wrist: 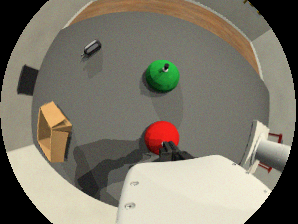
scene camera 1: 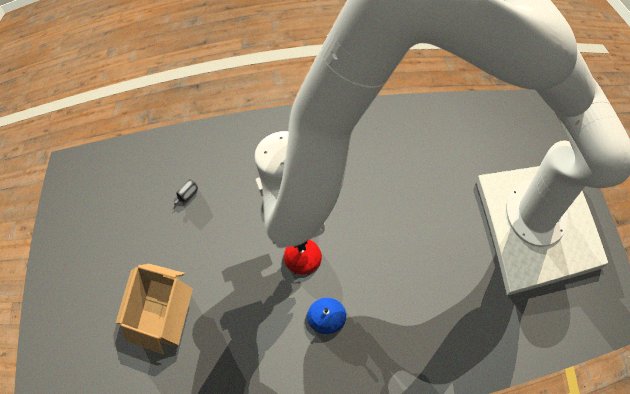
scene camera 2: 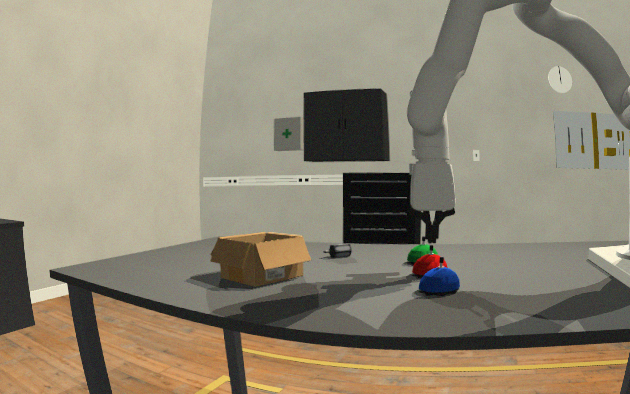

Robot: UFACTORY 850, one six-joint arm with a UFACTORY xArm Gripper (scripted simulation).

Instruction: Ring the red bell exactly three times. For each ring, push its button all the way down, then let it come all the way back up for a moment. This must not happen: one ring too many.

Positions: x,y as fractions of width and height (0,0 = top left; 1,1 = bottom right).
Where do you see a red bell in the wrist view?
0.54,0.59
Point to a blue bell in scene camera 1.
0.52,0.80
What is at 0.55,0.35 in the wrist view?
A green bell.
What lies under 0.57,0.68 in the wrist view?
My gripper.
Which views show the cardboard box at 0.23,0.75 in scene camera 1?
The wrist view, scene camera 1 and scene camera 2: all of them.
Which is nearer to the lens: the cardboard box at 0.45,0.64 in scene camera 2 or the blue bell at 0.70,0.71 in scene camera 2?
The blue bell.
